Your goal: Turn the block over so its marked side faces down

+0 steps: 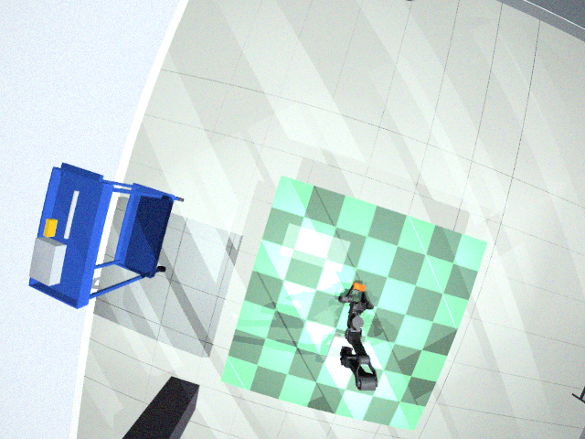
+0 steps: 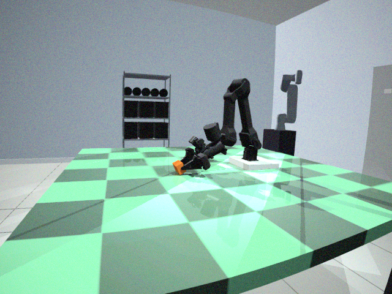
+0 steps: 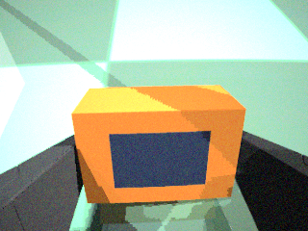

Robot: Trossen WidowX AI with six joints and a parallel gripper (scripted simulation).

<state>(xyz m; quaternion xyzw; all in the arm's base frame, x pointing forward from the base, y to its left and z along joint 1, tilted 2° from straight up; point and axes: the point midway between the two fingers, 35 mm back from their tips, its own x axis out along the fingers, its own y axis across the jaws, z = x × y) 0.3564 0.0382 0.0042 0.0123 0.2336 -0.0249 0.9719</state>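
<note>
The block is 1 cm behind my gripper tip.
</note>
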